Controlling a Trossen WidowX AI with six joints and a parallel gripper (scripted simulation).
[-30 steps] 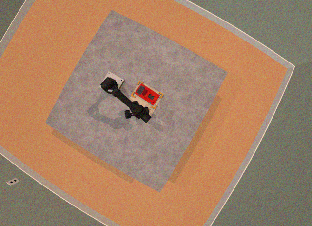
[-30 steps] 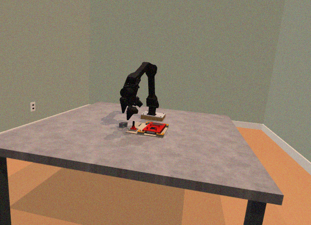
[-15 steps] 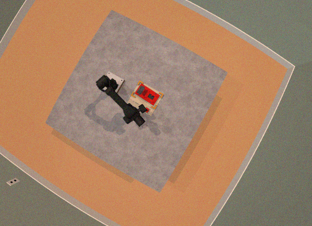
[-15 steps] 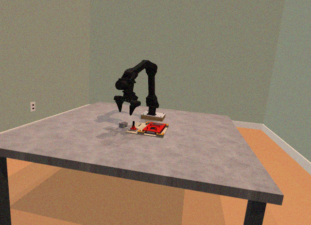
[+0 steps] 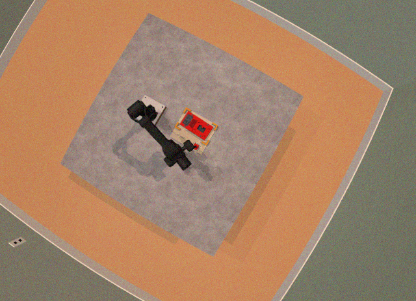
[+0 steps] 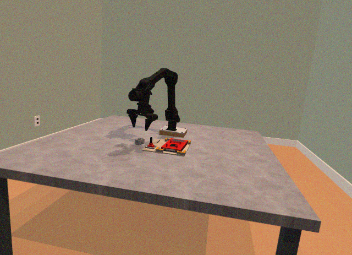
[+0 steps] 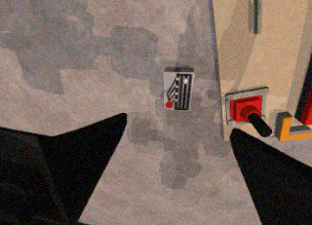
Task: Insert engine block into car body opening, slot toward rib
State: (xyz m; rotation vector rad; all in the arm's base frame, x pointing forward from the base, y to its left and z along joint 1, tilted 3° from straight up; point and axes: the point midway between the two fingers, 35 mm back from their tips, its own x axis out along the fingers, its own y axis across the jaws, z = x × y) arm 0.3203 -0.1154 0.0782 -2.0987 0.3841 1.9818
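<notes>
The grey engine block lies 8 cm below my gripper tip. From my gripper tip the other things lie so: black upright peg (8 cm to the left, 5 cm below, 5 cm ahead).
</notes>
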